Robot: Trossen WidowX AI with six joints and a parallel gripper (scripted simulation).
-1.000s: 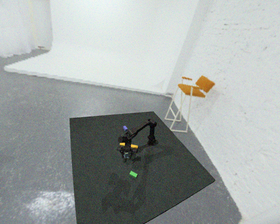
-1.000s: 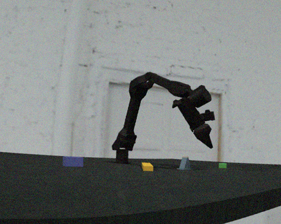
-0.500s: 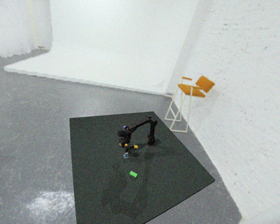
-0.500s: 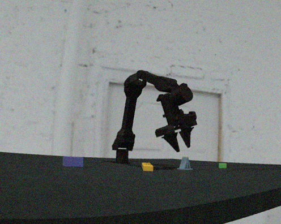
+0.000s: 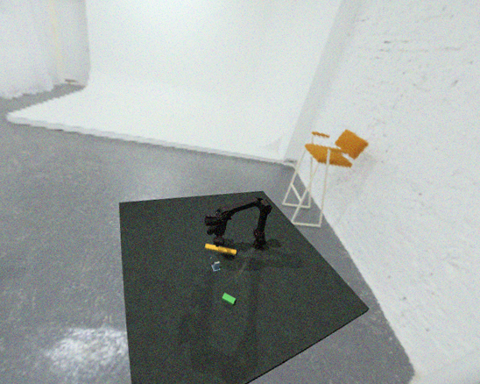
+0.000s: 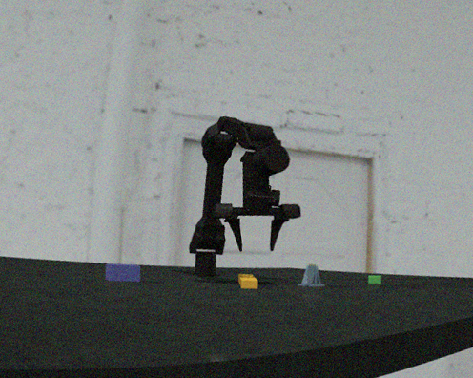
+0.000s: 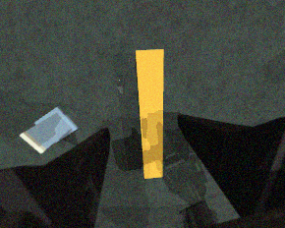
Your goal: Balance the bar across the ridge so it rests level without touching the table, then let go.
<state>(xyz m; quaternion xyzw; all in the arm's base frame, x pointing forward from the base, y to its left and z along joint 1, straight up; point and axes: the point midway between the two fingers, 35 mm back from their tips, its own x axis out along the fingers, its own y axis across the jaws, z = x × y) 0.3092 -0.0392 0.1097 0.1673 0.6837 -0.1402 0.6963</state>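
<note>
The yellow bar lies 70 mm below my gripper tip and 40 mm behind it. The rest, counted from my gripper tip: purple block: 270 mm to the right, 100 mm behind, 60 mm below; then green block: 330 mm to the left, 70 mm below, 50 mm ahead.
</note>
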